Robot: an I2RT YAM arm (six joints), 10 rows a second.
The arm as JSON. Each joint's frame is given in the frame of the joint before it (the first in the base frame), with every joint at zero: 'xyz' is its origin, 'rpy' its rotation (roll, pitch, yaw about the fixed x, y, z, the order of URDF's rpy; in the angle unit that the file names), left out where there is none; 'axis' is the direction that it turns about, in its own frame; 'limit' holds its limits. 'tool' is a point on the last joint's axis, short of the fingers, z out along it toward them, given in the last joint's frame.
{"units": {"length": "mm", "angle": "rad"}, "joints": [
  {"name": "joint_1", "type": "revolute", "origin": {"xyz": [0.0, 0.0, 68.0]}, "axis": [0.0, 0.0, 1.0], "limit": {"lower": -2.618, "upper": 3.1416}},
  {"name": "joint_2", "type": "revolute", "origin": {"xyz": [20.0, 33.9, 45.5]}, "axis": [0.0, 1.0, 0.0], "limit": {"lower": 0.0, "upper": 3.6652}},
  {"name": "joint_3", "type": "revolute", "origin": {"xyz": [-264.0, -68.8, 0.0]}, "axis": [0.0, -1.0, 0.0], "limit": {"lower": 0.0, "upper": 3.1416}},
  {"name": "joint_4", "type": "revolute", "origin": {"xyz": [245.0, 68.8, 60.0]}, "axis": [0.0, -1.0, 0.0], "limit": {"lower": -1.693, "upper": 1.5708}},
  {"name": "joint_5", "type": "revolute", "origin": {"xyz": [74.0, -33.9, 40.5]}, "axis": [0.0, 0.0, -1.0], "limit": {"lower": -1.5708, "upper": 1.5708}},
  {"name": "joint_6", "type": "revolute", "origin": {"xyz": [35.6, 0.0, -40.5]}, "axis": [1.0, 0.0, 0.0], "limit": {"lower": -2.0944, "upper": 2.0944}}
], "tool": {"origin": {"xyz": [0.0, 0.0, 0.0], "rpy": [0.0, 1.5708, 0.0]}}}
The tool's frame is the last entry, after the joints.
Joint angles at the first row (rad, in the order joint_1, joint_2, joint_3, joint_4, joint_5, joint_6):
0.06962, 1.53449, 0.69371, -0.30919, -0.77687, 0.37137
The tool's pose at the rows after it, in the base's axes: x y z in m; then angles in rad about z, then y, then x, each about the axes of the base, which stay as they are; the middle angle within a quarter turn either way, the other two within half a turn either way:
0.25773, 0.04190, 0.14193, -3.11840, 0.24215, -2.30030
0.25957, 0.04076, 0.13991, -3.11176, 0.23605, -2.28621
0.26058, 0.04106, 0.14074, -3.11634, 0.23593, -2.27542
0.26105, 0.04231, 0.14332, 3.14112, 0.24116, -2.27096
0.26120, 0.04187, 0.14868, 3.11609, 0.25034, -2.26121
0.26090, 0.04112, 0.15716, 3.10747, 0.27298, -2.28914
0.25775, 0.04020, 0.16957, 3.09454, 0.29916, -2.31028
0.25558, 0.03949, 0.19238, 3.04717, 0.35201, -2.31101
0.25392, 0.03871, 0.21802, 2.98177, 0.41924, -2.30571
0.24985, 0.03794, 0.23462, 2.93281, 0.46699, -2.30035
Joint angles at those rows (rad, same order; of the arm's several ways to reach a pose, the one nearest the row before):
0.06466, 1.54516, 0.69370, -0.30308, -0.78489, 0.37098
0.05818, 1.56043, 0.69828, -0.30002, -0.80243, 0.37136
0.05817, 1.56193, 0.70172, -0.29701, -0.81235, 0.37288
0.06277, 1.55430, 0.70401, -0.29317, -0.81272, 0.36108
0.06046, 1.53754, 0.70974, -0.30042, -0.81922, 0.34809
0.06084, 1.50778, 0.72193, -0.32597, -0.78565, 0.34428
0.06086, 1.45821, 0.73224, -0.36257, -0.75703, 0.34163
0.06083, 1.38609, 0.76011, -0.39696, -0.73530, 0.33853
0.06085, 1.31706, 0.79785, -0.42055, -0.70973, 0.33017
0.06084, 1.26479, 0.81580, -0.43317, -0.69066, 0.32063

